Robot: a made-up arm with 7 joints. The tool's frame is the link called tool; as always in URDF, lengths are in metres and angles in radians. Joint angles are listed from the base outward. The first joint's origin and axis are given. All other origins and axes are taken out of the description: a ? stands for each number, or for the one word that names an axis. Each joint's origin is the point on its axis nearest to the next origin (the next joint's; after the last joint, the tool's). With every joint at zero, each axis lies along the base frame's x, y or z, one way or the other. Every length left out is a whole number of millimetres.
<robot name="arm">
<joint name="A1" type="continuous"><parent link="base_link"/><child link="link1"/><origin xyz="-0.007 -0.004 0.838"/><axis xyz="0 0 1"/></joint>
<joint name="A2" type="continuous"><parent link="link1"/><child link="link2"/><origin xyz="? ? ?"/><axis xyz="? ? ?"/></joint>
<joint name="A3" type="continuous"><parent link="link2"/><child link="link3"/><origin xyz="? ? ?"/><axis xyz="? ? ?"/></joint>
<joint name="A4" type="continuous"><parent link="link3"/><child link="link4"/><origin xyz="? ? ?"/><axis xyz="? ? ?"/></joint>
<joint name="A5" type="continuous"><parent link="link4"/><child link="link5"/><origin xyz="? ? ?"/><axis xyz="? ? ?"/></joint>
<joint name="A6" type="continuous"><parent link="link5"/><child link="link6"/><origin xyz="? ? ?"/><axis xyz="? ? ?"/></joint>
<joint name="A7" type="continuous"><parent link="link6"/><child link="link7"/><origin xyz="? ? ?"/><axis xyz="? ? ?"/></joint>
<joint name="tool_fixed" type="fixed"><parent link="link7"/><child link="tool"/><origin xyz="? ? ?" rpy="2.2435 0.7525 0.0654"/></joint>
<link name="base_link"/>
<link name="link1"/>
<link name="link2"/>
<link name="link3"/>
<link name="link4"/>
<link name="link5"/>
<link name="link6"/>
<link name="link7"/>
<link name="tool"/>
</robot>
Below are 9 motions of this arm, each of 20 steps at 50 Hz.
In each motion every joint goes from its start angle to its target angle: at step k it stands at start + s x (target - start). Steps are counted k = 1, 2, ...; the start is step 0. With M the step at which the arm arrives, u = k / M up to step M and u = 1 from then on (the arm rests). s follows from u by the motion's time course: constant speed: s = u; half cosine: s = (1 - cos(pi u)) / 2; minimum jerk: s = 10 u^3 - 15 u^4 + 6 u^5.
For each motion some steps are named. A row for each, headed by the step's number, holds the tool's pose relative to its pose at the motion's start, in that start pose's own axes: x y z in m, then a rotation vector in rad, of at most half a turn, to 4 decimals.
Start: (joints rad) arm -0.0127 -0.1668 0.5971 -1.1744 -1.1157 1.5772 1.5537
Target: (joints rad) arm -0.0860 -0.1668 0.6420 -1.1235 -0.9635 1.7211 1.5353
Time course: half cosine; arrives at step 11
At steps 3, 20:
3: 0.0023 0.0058 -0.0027 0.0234 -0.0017 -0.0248
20: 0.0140 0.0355 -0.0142 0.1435 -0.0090 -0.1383

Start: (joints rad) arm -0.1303 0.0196 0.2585 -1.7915 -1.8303 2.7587 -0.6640
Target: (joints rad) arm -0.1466 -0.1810 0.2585 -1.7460 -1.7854 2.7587 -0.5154
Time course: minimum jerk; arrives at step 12
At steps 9, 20:
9: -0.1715 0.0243 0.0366 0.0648 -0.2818 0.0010
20: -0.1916 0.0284 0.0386 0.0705 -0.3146 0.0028

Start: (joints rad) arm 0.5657 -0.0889 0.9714 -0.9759 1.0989 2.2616 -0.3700
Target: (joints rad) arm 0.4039 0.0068 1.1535 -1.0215 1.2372 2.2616 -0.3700
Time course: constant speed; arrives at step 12
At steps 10, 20:
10: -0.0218 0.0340 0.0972 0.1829 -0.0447 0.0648
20: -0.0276 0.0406 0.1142 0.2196 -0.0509 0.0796

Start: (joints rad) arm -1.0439 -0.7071 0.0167 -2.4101 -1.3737 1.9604 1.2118
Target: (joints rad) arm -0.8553 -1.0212 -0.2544 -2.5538 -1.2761 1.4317 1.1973
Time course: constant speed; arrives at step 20
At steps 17, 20:
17: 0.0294 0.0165 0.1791 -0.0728 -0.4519 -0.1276
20: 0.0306 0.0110 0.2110 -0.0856 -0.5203 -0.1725

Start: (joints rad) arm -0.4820 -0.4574 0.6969 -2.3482 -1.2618 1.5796 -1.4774
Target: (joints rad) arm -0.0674 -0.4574 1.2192 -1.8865 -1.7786 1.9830 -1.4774
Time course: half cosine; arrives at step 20
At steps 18, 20:
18: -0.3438 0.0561 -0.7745 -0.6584 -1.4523 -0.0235
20: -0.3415 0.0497 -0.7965 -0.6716 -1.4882 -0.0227

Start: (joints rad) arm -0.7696 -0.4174 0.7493 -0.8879 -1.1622 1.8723 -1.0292
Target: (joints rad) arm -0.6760 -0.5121 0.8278 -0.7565 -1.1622 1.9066 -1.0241
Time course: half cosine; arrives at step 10
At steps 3, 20:
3: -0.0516 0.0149 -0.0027 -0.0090 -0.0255 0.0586
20: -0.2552 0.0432 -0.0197 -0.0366 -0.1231 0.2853

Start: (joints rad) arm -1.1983 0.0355 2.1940 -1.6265 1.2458 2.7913 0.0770
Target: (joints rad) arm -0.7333 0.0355 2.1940 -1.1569 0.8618 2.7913 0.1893
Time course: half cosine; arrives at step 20
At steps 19, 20:
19: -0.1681 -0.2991 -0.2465 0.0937 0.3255 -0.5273
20: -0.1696 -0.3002 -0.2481 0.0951 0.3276 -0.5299

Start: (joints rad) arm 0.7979 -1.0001 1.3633 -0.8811 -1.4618 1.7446 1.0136
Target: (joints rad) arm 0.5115 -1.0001 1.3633 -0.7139 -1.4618 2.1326 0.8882
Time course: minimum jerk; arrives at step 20
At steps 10, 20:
10: -0.0239 -0.0645 -0.0391 -0.0151 0.1930 0.0231
20: -0.0546 -0.1330 -0.0688 -0.0387 0.3954 0.0432

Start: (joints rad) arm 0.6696 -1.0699 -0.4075 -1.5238 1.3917 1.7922 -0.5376
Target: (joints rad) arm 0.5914 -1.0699 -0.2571 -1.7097 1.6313 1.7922 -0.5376
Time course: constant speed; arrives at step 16
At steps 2, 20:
2: 0.0050 -0.0128 0.0191 0.0331 -0.0017 -0.0038
20: 0.0222 -0.1078 0.1530 0.2575 -0.0301 -0.0073

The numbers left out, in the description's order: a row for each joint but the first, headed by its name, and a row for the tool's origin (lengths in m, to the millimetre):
A2: xyz 0.01 -0.019 0, axis 0 1 0
A3: xyz 0.027 0 0.497, axis 0 0 1
A4: xyz 0.087 0.045 0, axis 0 -1 0
A5: xyz -0.106 0 0.557, axis 0 0 1
A6: xyz -0.018 -0.059 0, axis 0 -1 0
A7: xyz 0.163 0 0.001, axis 0 0 -1
tool: xyz -0.019 -0.023 0

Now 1 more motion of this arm.
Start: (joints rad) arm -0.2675 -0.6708 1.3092 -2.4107 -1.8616 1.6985 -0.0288
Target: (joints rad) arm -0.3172 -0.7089 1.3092 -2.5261 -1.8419 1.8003 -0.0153
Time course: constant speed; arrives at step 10
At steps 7, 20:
7: 0.0135 -0.0191 -0.0642 -0.0425 0.1028 -0.0044
20: 0.0176 -0.0287 -0.0912 -0.0579 0.1480 -0.0075

